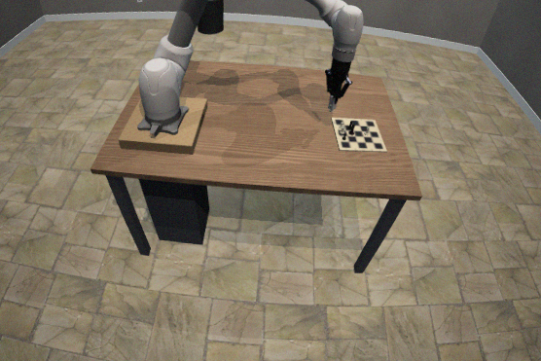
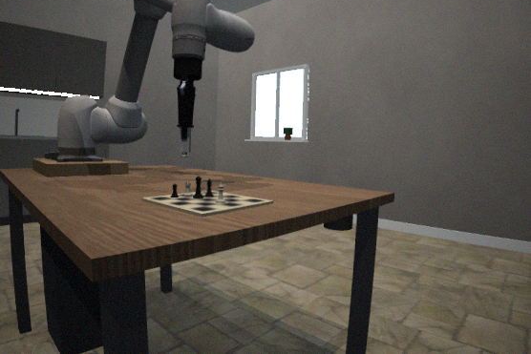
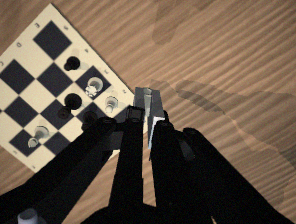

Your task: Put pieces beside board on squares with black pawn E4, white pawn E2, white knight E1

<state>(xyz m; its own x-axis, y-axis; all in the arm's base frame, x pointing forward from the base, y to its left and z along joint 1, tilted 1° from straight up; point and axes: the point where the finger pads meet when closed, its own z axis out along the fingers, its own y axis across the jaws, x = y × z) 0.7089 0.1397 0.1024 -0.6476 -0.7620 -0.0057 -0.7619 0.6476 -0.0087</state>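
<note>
The white pawn is 60 mm ahead of my hand, 10 mm to the left of it and 120 mm below it. From my hand the other things lie so: white knight 30 mm below; then black pawn 70 mm ahead, 70 mm to the right, 120 mm below; then chessboard 140 mm ahead, 20 mm to the right, 140 mm below.
</note>
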